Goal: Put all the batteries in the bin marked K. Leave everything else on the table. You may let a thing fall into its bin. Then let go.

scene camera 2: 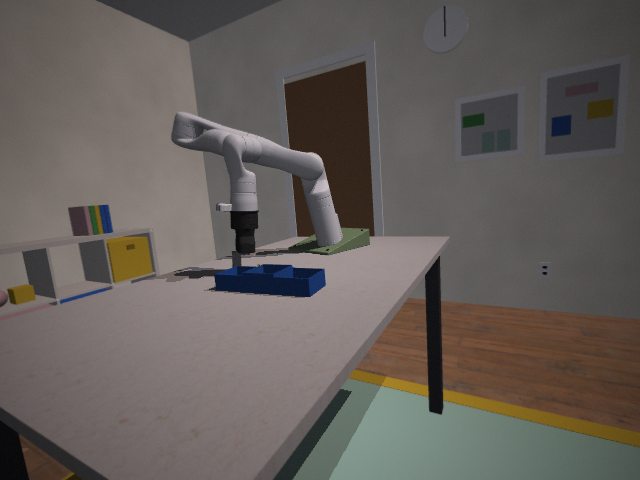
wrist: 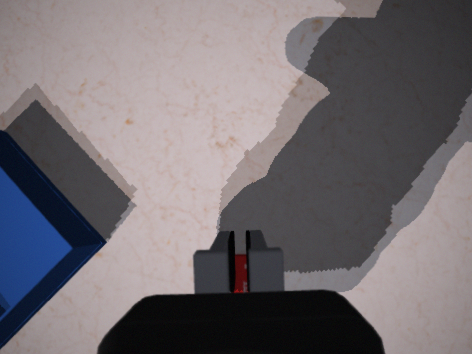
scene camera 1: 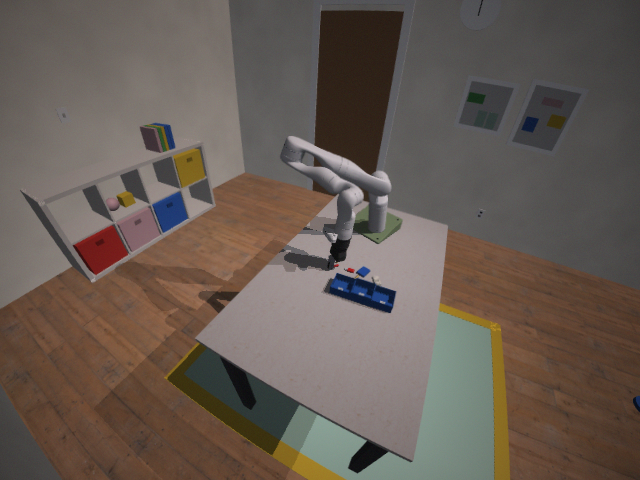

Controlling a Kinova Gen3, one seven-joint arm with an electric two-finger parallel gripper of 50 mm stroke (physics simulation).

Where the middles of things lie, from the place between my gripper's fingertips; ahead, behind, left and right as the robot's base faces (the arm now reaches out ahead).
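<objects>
I find the blue three-part tray [scene camera 2: 275, 279] 20 mm above my hand, and it is also 190 mm to the left of my hand and 50 mm ahead of it.
</objects>
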